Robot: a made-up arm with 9 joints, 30 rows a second.
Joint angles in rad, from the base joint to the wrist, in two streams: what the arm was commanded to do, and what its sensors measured. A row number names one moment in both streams.
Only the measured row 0 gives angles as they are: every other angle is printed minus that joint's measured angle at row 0.
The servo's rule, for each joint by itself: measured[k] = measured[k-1] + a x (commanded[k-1-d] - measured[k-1]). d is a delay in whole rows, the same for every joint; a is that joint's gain. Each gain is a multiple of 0.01, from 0.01 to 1. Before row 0 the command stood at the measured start. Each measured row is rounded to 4 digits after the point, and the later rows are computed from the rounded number. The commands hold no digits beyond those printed.
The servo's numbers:
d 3
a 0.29 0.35 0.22 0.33 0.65 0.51 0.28 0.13 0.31
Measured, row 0:
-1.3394 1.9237 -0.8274 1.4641 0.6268 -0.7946 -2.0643 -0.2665 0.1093
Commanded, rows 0 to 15:
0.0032 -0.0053 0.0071 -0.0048 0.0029 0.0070 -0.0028 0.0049 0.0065
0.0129 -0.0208 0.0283 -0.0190 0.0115 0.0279 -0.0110 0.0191 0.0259
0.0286 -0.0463 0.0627 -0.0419 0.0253 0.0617 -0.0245 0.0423 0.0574
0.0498 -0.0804 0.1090 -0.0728 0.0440 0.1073 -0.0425 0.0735 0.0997
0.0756 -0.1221 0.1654 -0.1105 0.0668 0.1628 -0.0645 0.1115 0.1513
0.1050 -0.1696 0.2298 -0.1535 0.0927 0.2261 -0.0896 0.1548 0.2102
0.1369 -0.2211 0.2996 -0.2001 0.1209 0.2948 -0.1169 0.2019 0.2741
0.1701 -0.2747 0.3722 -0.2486 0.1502 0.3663 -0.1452 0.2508 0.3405
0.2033 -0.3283 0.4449 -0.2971 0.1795 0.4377 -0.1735 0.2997 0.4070
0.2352 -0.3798 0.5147 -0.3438 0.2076 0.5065 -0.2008 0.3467 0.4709
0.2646 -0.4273 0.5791 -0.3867 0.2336 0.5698 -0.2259 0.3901 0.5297
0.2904 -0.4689 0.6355 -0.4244 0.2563 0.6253 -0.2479 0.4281 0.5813
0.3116 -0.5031 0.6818 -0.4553 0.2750 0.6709 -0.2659 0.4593 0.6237
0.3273 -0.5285 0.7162 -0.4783 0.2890 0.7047 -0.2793 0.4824 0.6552
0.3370 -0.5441 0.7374 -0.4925 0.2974 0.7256 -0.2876 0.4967 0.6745
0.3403 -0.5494 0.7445 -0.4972 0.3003 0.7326 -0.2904 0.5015 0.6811
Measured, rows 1 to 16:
0.0000 0.0000 0.0000 0.0000 0.0000 0.0000 0.0000 0.0000 0.0000
0.0000 0.0000 0.0000 0.0000 0.0000 0.0000 0.0000 0.0000 0.0000
0.0000 0.0000 0.0000 0.0000 0.0000 0.0000 0.0000 0.0000 0.0000
0.0009 -0.0019 0.0016 -0.0016 0.0019 0.0036 -0.0008 0.0006 0.0020
0.0044 -0.0085 0.0075 -0.0073 0.0081 0.0160 -0.0037 0.0030 0.0094
0.0114 -0.0217 0.0196 -0.0187 0.0193 0.0393 -0.0095 0.0081 0.0243
0.0225 -0.0422 0.0393 -0.0366 0.0354 0.0740 -0.0187 0.0166 0.0477
0.0379 -0.0702 0.0670 -0.0610 0.0558 0.1193 -0.0315 0.0289 0.0798
0.0574 -0.1050 0.1028 -0.0915 0.0798 0.1738 -0.0478 0.0453 0.1202
0.0805 -0.1456 0.1461 -0.1273 0.1065 0.2355 -0.0671 0.0657 0.1679
0.1065 -0.1908 0.1958 -0.1673 0.1349 0.3022 -0.0890 0.0898 0.2214
0.1346 -0.2389 0.2506 -0.2101 0.1639 0.3713 -0.1127 0.1171 0.2789
0.1638 -0.2882 0.3087 -0.2542 0.1923 0.4403 -0.1374 0.1469 0.3384
0.1930 -0.3369 0.3682 -0.2979 0.2191 0.5063 -0.1622 0.1785 0.3977
0.2212 -0.3831 0.4270 -0.3396 0.2433 0.5670 -0.1862 0.2109 0.4546
0.2474 -0.4251 0.4831 -0.3778 0.2639 0.6200 -0.2085 0.2432 0.5070

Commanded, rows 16 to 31:
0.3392 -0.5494 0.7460 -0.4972 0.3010 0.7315 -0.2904 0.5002 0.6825
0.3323 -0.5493 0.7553 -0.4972 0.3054 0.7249 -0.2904 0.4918 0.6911
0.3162 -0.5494 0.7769 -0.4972 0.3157 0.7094 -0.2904 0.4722 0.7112
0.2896 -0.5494 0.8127 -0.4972 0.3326 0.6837 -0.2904 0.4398 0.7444
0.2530 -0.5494 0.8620 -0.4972 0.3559 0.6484 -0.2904 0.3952 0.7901
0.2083 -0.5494 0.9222 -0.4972 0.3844 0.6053 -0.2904 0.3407 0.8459
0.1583 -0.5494 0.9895 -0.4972 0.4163 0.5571 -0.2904 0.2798 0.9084
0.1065 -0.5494 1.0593 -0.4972 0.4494 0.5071 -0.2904 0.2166 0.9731
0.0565 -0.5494 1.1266 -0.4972 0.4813 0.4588 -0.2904 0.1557 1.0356
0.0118 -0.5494 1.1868 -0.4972 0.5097 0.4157 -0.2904 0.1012 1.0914
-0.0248 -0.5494 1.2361 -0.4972 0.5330 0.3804 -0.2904 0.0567 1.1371
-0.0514 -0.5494 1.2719 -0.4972 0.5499 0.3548 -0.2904 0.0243 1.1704
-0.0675 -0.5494 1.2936 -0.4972 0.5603 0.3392 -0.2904 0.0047 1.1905
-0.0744 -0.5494 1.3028 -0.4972 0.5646 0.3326 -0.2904 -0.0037 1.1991
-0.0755 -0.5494 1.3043 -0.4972 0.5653 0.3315 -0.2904 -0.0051 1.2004
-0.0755 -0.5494 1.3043 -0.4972 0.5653 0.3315 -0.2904 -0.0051 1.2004
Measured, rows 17 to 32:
0.2706 -0.4613 0.5344 -0.4110 0.2802 0.6632 -0.2283 0.2743 0.5529
0.2899 -0.4903 0.5791 -0.4379 0.2914 0.6950 -0.2449 0.3032 0.5906
0.3045 -0.5110 0.6155 -0.4575 0.2972 0.7142 -0.2576 0.3290 0.6187
0.3146 -0.5244 0.6442 -0.4706 0.2997 0.7230 -0.2668 0.3513 0.6385
0.3197 -0.5331 0.6686 -0.4794 0.3034 0.7240 -0.2734 0.3696 0.6548
0.3187 -0.5388 0.6924 -0.4853 0.3114 0.7166 -0.2782 0.3829 0.6723
0.3103 -0.5425 0.7189 -0.4892 0.3252 0.6998 -0.2816 0.3903 0.6947
0.2937 -0.5449 0.7504 -0.4918 0.3452 0.6736 -0.2841 0.3909 0.7243
0.2689 -0.5465 0.7882 -0.4936 0.3707 0.6388 -0.2859 0.3844 0.7620
0.2368 -0.5475 0.8325 -0.4948 0.4003 0.5971 -0.2872 0.3708 0.8074
0.1990 -0.5482 0.8824 -0.4956 0.4322 0.5512 -0.2881 0.3508 0.8588
0.1577 -0.5486 0.9361 -0.4961 0.4641 0.5041 -0.2887 0.3254 0.9136
0.1154 -0.5489 0.9913 -0.4965 0.4937 0.4590 -0.2892 0.2963 0.9687
0.0747 -0.5491 1.0452 -0.4967 0.5192 0.4189 -0.2895 0.2652 1.0209
0.0381 -0.5492 1.0951 -0.4969 0.5392 0.3862 -0.2898 0.2339 1.0672
0.0075 -0.5493 1.1388 -0.4970 0.5529 0.3622 -0.2900 0.2041 1.1054

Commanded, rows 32 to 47:
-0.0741 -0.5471 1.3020 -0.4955 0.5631 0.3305 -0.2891 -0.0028 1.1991
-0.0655 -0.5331 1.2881 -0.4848 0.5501 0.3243 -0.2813 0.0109 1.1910
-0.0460 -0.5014 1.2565 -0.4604 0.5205 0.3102 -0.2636 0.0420 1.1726
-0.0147 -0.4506 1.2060 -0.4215 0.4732 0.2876 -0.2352 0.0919 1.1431
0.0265 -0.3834 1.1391 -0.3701 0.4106 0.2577 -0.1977 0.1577 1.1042
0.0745 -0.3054 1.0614 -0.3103 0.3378 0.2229 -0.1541 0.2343 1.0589
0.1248 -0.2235 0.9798 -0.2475 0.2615 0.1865 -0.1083 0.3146 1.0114
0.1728 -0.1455 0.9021 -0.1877 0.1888 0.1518 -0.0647 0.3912 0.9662
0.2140 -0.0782 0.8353 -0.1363 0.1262 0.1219 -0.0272 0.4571 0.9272
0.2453 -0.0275 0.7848 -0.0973 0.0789 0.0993 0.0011 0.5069 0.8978
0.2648 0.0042 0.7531 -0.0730 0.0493 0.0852 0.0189 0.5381 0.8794
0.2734 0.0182 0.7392 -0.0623 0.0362 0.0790 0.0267 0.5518 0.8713
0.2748 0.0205 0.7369 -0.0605 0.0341 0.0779 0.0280 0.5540 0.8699
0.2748 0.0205 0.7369 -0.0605 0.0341 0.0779 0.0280 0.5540 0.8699
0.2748 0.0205 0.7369 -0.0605 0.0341 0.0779 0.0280 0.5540 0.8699
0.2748 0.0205 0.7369 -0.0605 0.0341 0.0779 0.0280 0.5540 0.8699
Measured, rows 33 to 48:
-0.0163 -0.5493 1.1749 -0.4971 0.5605 0.3471 -0.2901 0.1771 1.1344
-0.0335 -0.5493 1.2034 -0.4971 0.5636 0.3391 -0.2902 0.1534 1.1549
-0.0457 -0.5493 1.2256 -0.4971 0.5647 0.3352 -0.2903 0.1328 1.1690
-0.0539 -0.5485 1.2424 -0.4966 0.5637 0.3328 -0.2900 0.1152 1.1783
-0.0573 -0.5431 1.2525 -0.4927 0.5549 0.3285 -0.2876 0.1016 1.1822
-0.0540 -0.5285 1.2534 -0.4820 0.5325 0.3192 -0.2809 0.0939 1.1792
-0.0426 -0.5012 1.2430 -0.4620 0.4940 0.3031 -0.2681 0.0936 1.1680
-0.0226 -0.4600 1.2201 -0.4317 0.4398 0.2799 -0.2484 0.1019 1.1482
0.0056 -0.4059 1.1852 -0.3916 0.3735 0.2508 -0.2220 0.1191 1.1205
0.0402 -0.3421 1.1400 -0.3440 0.3007 0.2180 -0.1902 0.1445 1.0867
0.0787 -0.2733 1.0877 -0.2924 0.2280 0.1842 -0.1551 0.1766 1.0493
0.1179 -0.2050 1.0322 -0.2409 0.1618 0.1524 -0.1193 0.2131 1.0114
0.1548 -0.1429 0.9778 -0.1935 0.1079 0.1253 -0.0856 0.2513 0.9762
0.1867 -0.0914 0.9284 -0.1537 0.0698 0.1048 -0.0563 0.2886 0.9462
0.2118 -0.0530 0.8868 -0.1235 0.0480 0.0916 -0.0331 0.3228 0.9230
0.2301 -0.0273 0.8538 -0.1027 0.0390 0.0846 -0.0160 0.3529 0.9065

